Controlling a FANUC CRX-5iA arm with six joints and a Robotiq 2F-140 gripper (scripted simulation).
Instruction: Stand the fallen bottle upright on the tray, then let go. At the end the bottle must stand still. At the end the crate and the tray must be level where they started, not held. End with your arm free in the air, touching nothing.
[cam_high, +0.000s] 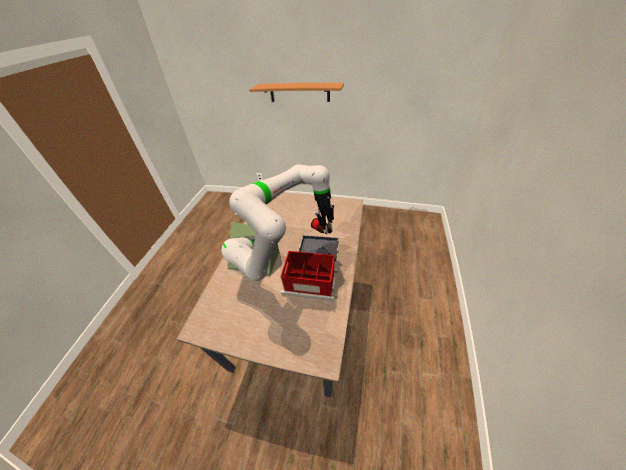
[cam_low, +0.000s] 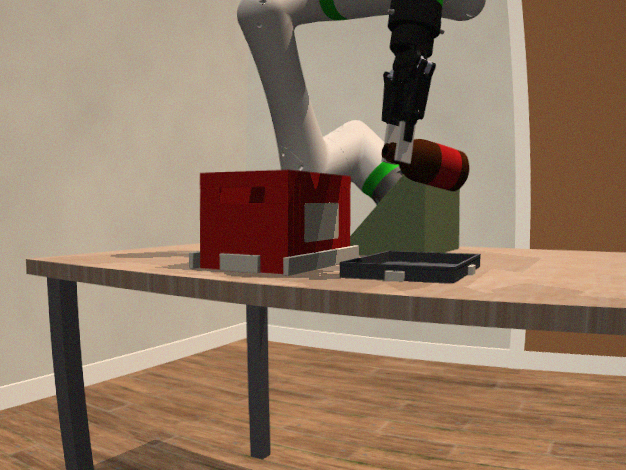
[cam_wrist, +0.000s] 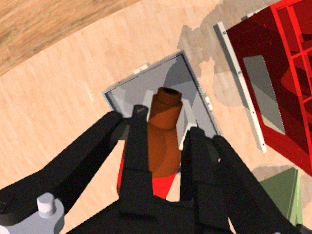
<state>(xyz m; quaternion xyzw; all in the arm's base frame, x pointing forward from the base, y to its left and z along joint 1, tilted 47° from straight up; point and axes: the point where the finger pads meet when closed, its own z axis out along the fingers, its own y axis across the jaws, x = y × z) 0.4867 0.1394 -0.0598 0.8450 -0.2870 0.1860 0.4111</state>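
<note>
Right now the brown bottle is 4 cm behind my hand, 3 cm to the left of it and 3 cm below it. The rest, counted from my hand: dark tray (7 cm behind, 1 cm to the left, 21 cm below); then red crate (8 cm behind, 27 cm to the right, 14 cm below).
</note>
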